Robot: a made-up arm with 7 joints. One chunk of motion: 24 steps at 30 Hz.
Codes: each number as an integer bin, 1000 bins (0 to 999) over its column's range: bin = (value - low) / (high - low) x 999, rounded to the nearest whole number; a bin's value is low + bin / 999 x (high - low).
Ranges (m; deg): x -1.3..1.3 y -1.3..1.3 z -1.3..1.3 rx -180..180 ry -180..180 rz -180..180
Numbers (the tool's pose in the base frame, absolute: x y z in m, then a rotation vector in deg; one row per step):
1: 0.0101 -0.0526 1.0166 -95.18 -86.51 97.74
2: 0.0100 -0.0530 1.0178 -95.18 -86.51 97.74
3: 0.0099 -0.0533 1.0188 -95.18 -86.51 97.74
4: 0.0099 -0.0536 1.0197 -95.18 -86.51 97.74
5: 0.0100 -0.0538 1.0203 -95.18 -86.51 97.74
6: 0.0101 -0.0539 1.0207 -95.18 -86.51 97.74
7: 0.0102 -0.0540 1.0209 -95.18 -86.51 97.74
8: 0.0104 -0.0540 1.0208 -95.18 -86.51 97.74
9: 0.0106 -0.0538 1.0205 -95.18 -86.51 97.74
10: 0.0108 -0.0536 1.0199 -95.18 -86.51 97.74
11: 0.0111 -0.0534 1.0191 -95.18 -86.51 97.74
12: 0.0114 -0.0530 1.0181 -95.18 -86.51 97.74
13: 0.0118 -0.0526 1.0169 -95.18 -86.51 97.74
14: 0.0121 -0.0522 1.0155 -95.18 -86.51 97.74
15: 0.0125 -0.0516 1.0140 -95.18 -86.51 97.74
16: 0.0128 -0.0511 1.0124 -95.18 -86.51 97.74
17: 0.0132 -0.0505 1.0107 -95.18 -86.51 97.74
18: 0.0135 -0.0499 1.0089 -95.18 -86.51 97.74
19: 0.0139 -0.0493 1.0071 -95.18 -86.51 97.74
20: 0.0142 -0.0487 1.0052 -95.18 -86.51 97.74
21: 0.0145 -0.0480 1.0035 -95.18 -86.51 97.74
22: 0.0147 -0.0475 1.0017 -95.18 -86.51 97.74
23: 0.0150 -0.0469 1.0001 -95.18 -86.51 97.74
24: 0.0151 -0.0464 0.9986 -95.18 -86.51 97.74
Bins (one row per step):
1: 503 479 890 235 259 771
2: 503 479 891 235 259 771
3: 503 479 891 235 259 771
4: 503 479 891 235 259 771
5: 503 479 892 235 259 771
6: 503 479 892 235 259 771
7: 503 479 892 235 259 771
8: 503 479 892 235 259 771
9: 504 479 892 235 259 771
10: 504 479 891 235 259 771
11: 504 479 891 235 259 771
12: 504 479 891 235 259 771
13: 504 479 890 235 259 771
14: 504 479 890 235 259 771
15: 504 480 889 235 259 771
16: 504 480 888 235 259 771
17: 505 480 888 235 259 771
18: 505 480 887 235 259 771
19: 505 481 886 235 259 771
20: 505 481 886 235 259 771
21: 505 481 885 235 259 771
22: 505 481 884 235 259 771
23: 505 481 884 235 259 771
24: 505 482 883 235 259 771

